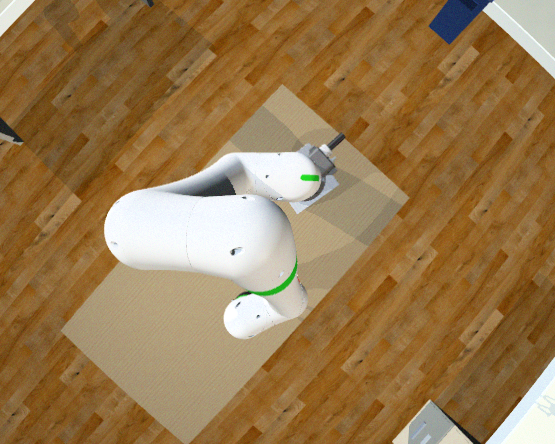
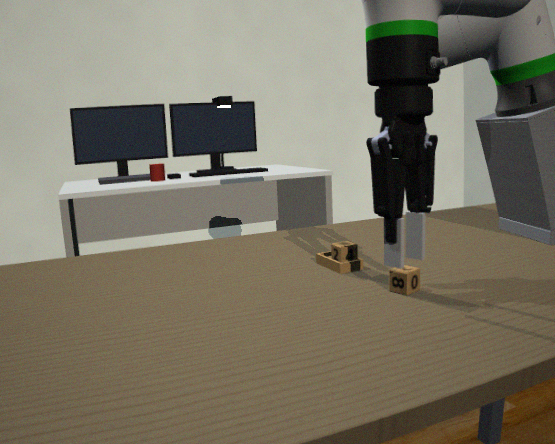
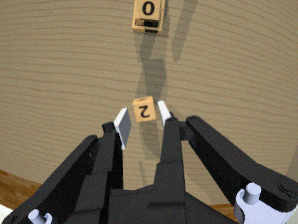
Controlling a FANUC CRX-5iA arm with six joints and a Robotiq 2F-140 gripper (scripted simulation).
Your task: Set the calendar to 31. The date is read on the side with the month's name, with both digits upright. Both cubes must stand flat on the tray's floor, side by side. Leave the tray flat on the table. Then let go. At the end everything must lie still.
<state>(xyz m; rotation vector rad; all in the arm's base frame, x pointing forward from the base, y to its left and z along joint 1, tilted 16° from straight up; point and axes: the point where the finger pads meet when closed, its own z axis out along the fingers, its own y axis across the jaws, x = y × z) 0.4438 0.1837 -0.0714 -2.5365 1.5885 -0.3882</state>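
My gripper is now 60 mm above the wooden number cube. The rest, counted from my hand: small wooden tray 30 mm ahead, 160 mm to the right, 60 mm below.
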